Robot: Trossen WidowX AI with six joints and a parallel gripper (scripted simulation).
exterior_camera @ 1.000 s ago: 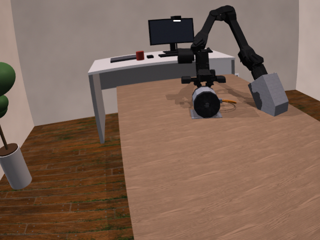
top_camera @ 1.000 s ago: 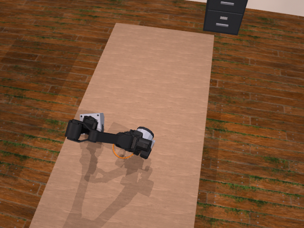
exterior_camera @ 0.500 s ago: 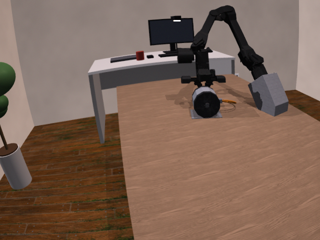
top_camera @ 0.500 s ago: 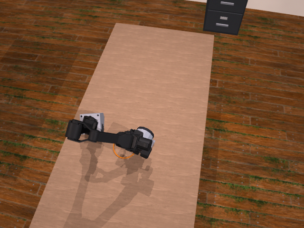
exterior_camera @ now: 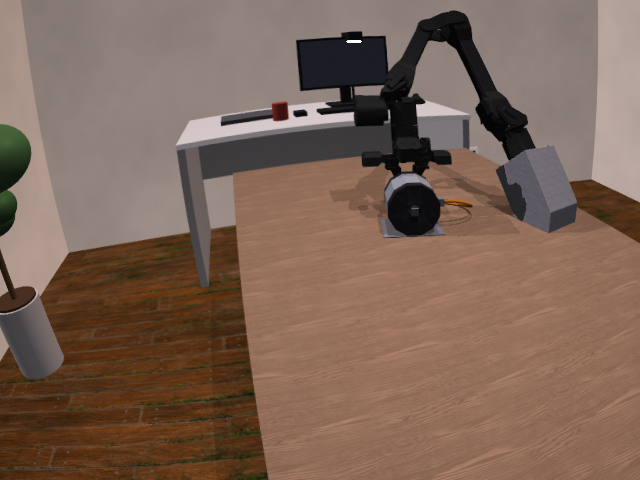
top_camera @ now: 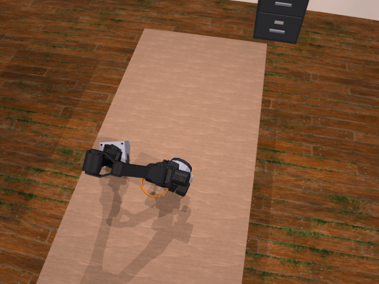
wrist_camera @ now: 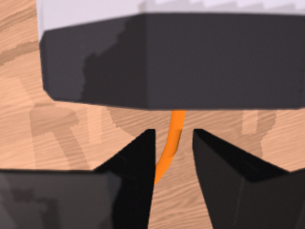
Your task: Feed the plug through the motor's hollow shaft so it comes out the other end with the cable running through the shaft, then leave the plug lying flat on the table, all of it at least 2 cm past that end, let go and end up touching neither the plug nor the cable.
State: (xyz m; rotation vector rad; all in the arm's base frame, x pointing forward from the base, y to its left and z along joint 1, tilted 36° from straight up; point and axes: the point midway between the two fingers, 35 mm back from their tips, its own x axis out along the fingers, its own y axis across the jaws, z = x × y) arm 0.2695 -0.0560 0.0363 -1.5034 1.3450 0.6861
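Now: hand 3 cm short of the grey plug, 11 cm to the right of it and 2 cm above it.
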